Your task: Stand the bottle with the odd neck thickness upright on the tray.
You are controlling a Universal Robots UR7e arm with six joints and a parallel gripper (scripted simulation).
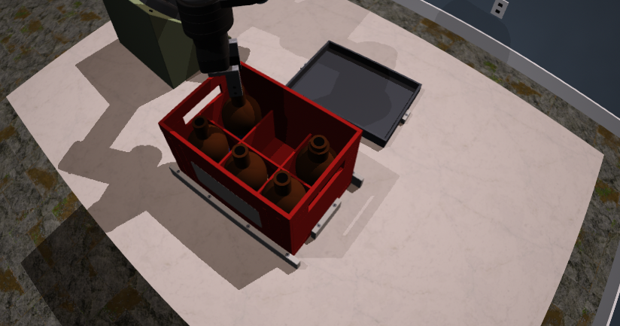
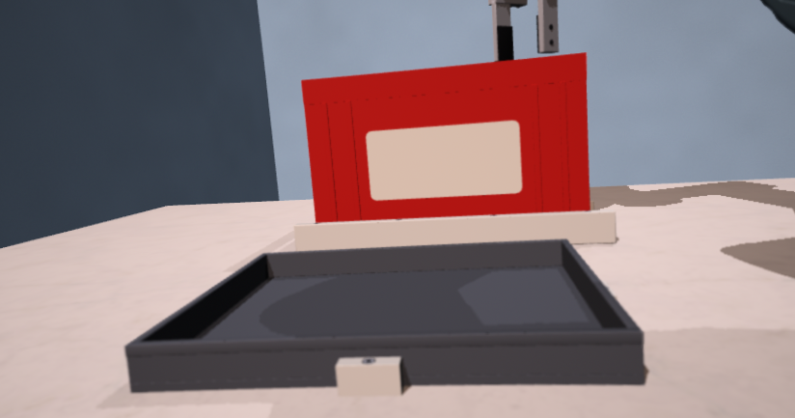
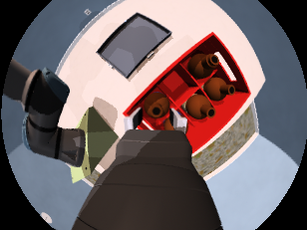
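Now: the red crate 11 cm below my hand, 9 cm ahead of it and 3 cm to the right of it. Also, from my hand: bottle: 17 cm ahead, 11 cm below, 2 cm to the left; then dark grey tray: 26 cm to the left, 19 cm below, 7 cm ahead.
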